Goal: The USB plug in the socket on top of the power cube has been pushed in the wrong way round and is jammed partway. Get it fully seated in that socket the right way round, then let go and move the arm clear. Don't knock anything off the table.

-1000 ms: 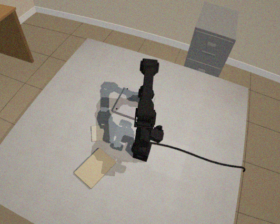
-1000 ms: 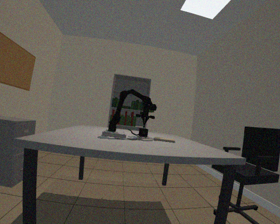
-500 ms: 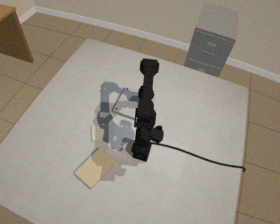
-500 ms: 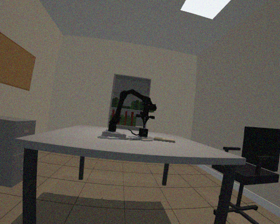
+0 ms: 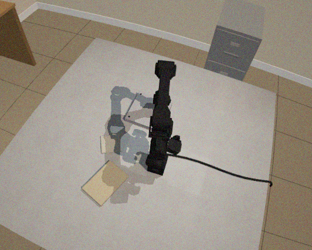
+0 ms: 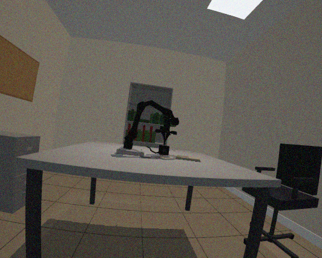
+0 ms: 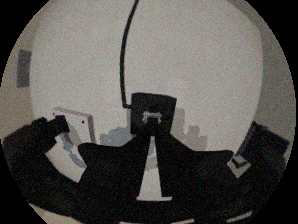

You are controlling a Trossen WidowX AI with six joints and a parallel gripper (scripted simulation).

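Now: gripper tip 2 cm above the USB plug. Also, from my gripper tip: pad (22 cm to the right, 13 cm ahead, 10 cm below).
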